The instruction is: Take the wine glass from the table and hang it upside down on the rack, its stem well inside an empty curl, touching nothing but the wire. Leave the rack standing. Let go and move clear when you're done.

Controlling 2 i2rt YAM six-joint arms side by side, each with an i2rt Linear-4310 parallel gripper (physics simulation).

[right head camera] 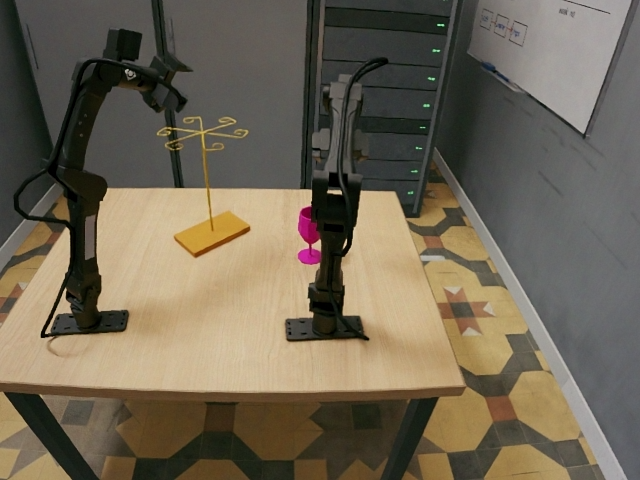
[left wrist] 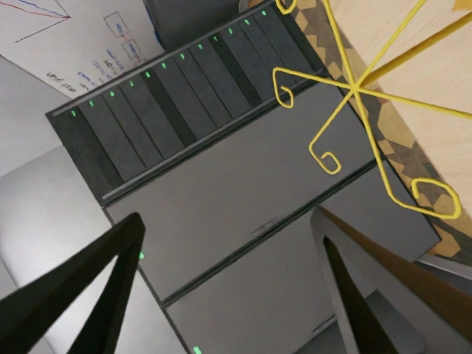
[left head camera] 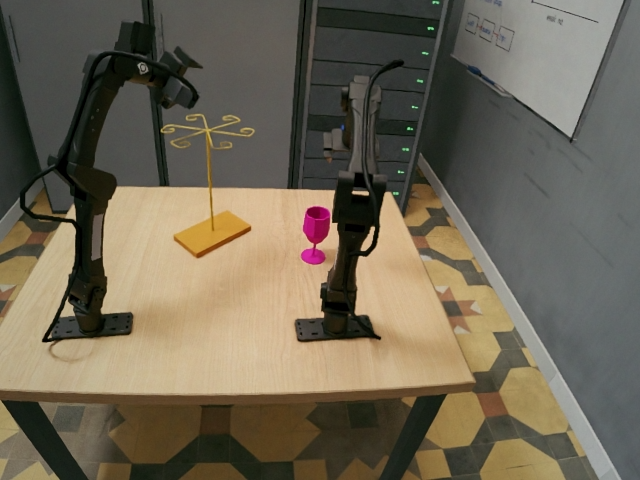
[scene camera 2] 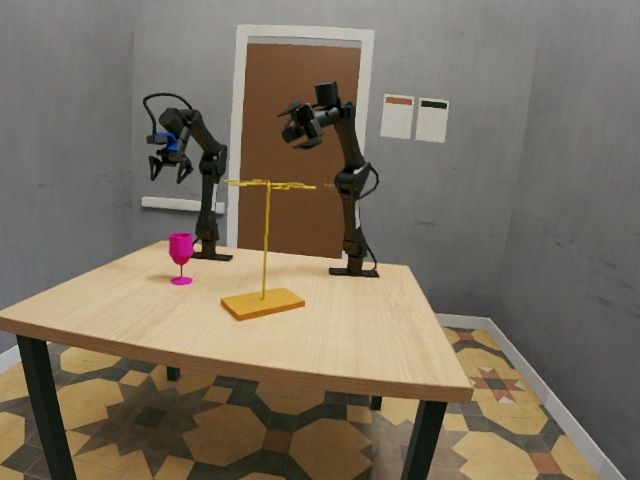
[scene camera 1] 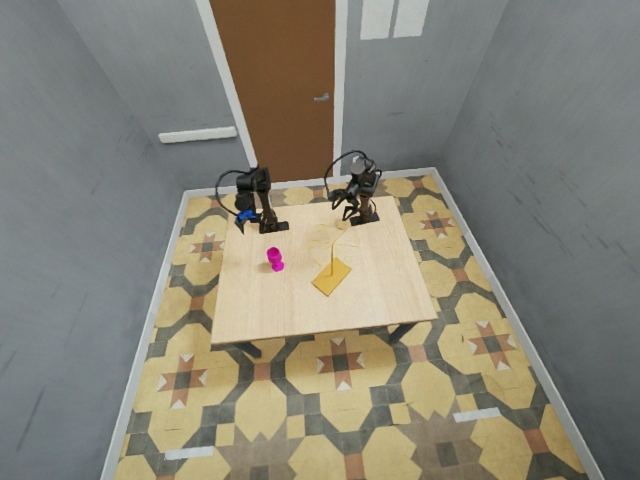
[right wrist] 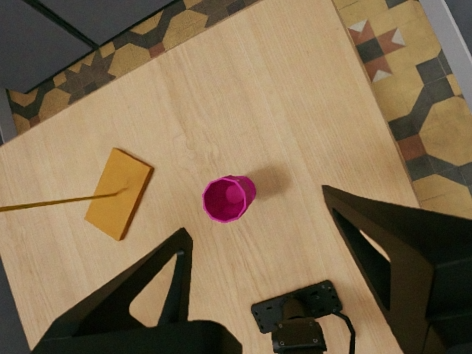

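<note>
The magenta wine glass stands upright on the table. The yellow wire rack stands upright on its orange base, its several curls empty. My left gripper is open and empty, above curl height on the arm's side of the rack. My right gripper is open and empty, high above the table and back from the glass; its own arm mostly hides it in the head views.
The right arm's base plate is bolted near the table's front edge in the left head view, with the left arm's base plate farther left. The table bears the glass and the rack. Dark cabinets stand behind the table.
</note>
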